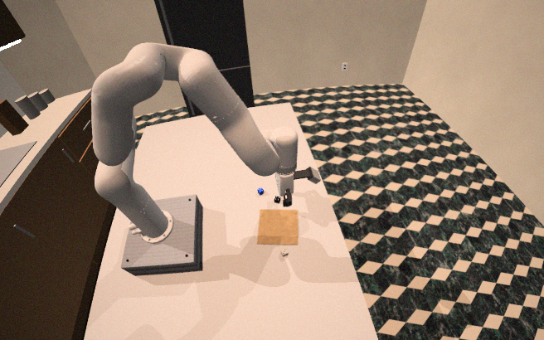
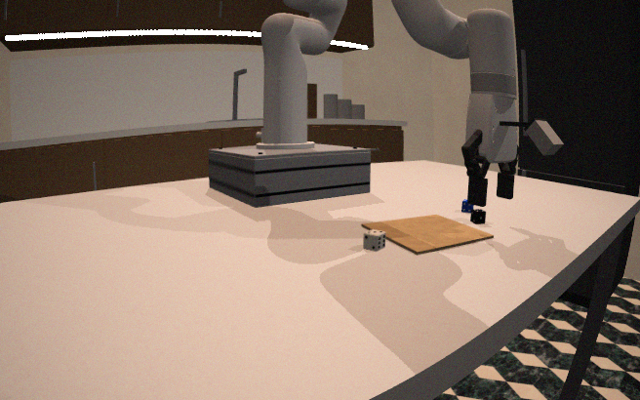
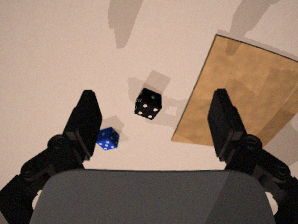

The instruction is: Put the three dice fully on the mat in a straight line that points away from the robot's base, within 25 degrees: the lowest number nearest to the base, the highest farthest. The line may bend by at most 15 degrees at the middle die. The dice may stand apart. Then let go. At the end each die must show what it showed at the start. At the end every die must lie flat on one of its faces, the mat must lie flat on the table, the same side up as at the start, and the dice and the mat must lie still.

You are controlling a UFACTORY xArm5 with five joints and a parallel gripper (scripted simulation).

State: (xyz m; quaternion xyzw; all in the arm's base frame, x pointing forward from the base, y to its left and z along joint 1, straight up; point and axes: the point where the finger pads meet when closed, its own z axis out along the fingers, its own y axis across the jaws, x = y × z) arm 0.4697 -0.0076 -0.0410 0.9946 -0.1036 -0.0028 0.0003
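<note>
Now: hand 30 mm past the black die, 10 mm to the right of it and 40 mm above it. The rest, counted from my hand: blue die (70 mm behind, 80 mm to the left, 40 mm below); then tan mat (60 mm behind, 90 mm to the right, 50 mm below); then white die (80 mm behind, 190 mm to the right, 40 mm below).
</note>
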